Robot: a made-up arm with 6 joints. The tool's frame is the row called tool.
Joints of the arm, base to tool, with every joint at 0 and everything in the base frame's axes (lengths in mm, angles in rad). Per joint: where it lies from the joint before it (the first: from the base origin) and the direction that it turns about. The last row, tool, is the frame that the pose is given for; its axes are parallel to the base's.
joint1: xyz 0.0 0.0 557.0 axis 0 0 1
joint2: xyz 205.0 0.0 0.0 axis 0 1 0
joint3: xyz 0.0 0.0 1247.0 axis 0 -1 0
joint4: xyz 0.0 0.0 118.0 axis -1 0 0
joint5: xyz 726.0 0.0 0.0 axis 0 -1 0
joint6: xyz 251.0 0.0 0.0 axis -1 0 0
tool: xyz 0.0 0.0 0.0
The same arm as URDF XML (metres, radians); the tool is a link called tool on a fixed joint. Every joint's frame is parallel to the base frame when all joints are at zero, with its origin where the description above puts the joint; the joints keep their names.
<robot name="arm">
  <joint name="tool_fixed" type="fixed">
    <parent link="link6"/>
    <child link="tool"/>
    <origin xyz="0 0 0"/>
  </joint>
  <joint name="joint6" type="continuous">
    <parent link="link5"/>
    <child link="link6"/>
    <origin xyz="0.251 0 0"/>
    <axis xyz="-1 0 0"/>
  </joint>
  <joint name="joint5" type="continuous">
    <parent link="link4"/>
    <child link="link5"/>
    <origin xyz="0.726 0 0"/>
    <axis xyz="0 -1 0"/>
  </joint>
  <joint name="joint4" type="continuous">
    <parent link="link3"/>
    <child link="link4"/>
    <origin xyz="0 0 0.118"/>
    <axis xyz="-1 0 0"/>
  </joint>
  <joint name="joint3" type="continuous">
    <parent link="link2"/>
    <child link="link3"/>
    <origin xyz="0 0 1.247"/>
    <axis xyz="0 -1 0"/>
  </joint>
  <joint name="joint2" type="continuous">
    <parent link="link1"/>
    <child link="link2"/>
    <origin xyz="0.205 0 0"/>
    <axis xyz="0 1 0"/>
  </joint>
  <joint name="joint1" type="continuous">
    <parent link="base"/>
    <child link="link1"/>
    <origin xyz="0 0 0.557"/>
    <axis xyz="0 0 1"/>
  </joint>
  <link name="base"/>
  <link name="link1"/>
  <link name="link2"/>
  <link name="link3"/>
  <link name="link4"/>
  <link name="link5"/>
  <link name="link6"/>
  <link name="tool"/>
</robot>

